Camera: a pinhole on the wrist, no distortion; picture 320 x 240 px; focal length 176.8 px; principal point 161.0 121.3 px. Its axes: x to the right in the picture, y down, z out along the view. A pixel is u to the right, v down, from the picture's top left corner.
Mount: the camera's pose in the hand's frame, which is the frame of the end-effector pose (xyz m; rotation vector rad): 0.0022 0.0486 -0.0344 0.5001 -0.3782 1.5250
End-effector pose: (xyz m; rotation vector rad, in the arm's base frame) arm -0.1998 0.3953 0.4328 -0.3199 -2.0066 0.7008
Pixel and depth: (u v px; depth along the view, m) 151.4 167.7 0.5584
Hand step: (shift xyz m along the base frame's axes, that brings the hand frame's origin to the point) -0.3007 -0.4217 -0.0733
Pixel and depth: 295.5 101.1 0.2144
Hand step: -0.2260 0.0011 -0.0998
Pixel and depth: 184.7 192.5 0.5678
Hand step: -0.3255 -0.4177 -0.2057
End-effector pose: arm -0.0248 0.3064 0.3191 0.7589 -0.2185 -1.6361
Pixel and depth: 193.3 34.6 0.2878
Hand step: -0.1825 -0.2030 0.0843
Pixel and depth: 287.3 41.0 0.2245
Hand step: -0.0847 -0.1940 0.1710
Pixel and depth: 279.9 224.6 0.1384
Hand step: -0.0364 0.0130 0.1569
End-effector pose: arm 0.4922 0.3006 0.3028 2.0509 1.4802 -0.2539
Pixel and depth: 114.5 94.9 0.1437
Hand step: -0.0302 0.0024 -0.0893
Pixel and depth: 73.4 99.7 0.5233
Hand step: -0.3251 0.0231 -0.4173
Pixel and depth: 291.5 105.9 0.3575
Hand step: 0.1730 -0.1924 -0.3292
